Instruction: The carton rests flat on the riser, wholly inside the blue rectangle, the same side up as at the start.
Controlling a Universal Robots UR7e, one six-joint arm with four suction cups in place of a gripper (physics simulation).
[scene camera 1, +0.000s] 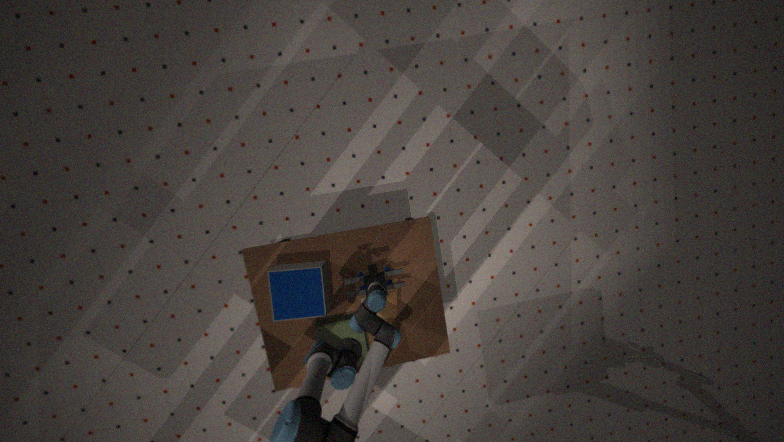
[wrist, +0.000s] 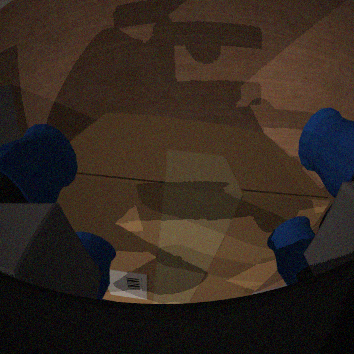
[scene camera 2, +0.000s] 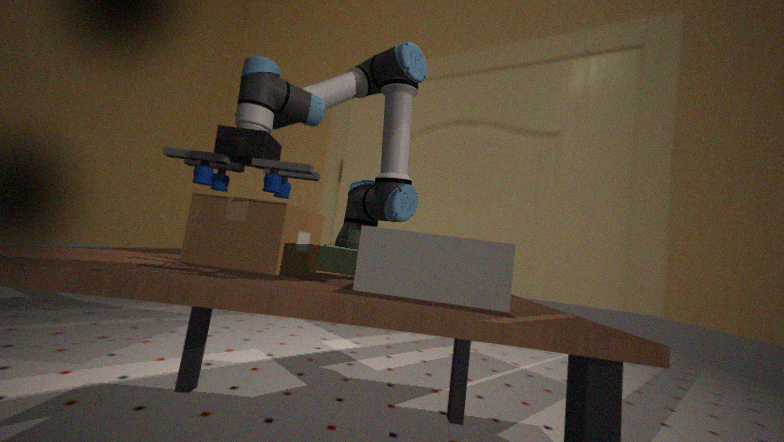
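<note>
The brown carton (scene camera 2: 236, 236) (wrist: 195, 240) stands flat on the table, with a tape strip over its top and a white barcode label on one side. In scene camera 1 it is mostly hidden under the arm. My gripper (scene camera 1: 374, 278) (scene camera 2: 244, 182) (wrist: 187, 200) is open, with four blue suction cups hanging a small gap above the carton's top and holding nothing. The grey riser (scene camera 2: 433, 269) stands apart from the carton, to its right in scene camera 2. The blue rectangle (scene camera 1: 297, 293) covers most of the riser's top and bears nothing.
The wooden table (scene camera 1: 420, 247) (scene camera 2: 137, 280) carries the carton and riser. A green block (scene camera 1: 343, 331) (scene camera 2: 337, 259) lies near the arm's base, behind the gap between carton and riser in scene camera 2. The arm's links reach over the table from its lower edge in scene camera 1.
</note>
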